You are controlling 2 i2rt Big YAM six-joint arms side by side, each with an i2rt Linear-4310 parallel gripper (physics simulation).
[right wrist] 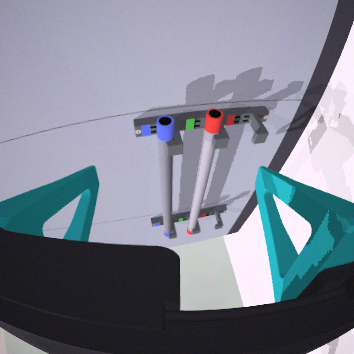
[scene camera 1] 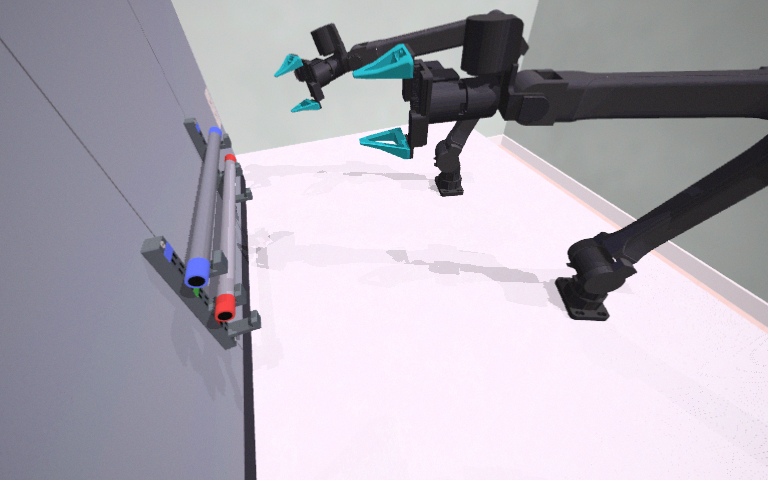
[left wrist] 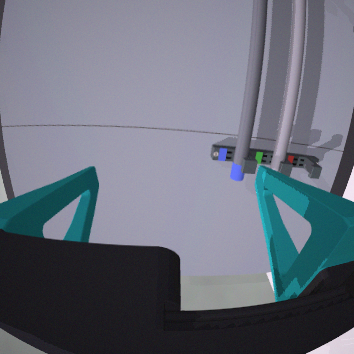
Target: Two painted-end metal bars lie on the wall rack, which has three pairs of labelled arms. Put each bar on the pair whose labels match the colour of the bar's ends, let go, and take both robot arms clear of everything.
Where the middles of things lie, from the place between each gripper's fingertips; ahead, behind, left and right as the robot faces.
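Red-ended bar (scene camera 1: 225,301): 35 cm to the left of my right hand, 21 cm ahead of it, 10 cm below it. Blue-ended bar (scene camera 1: 197,273): likewise 35 cm to the left of my right hand and 21 cm ahead of it, but 2 cm below it.
Red-ended bar relative to my left hand: 15 cm to the right of it, 24 cm ahead of it, 21 cm below it. Blue-ended bar, from the same left hand: 15 cm to the right, 25 cm ahead, 13 cm below.
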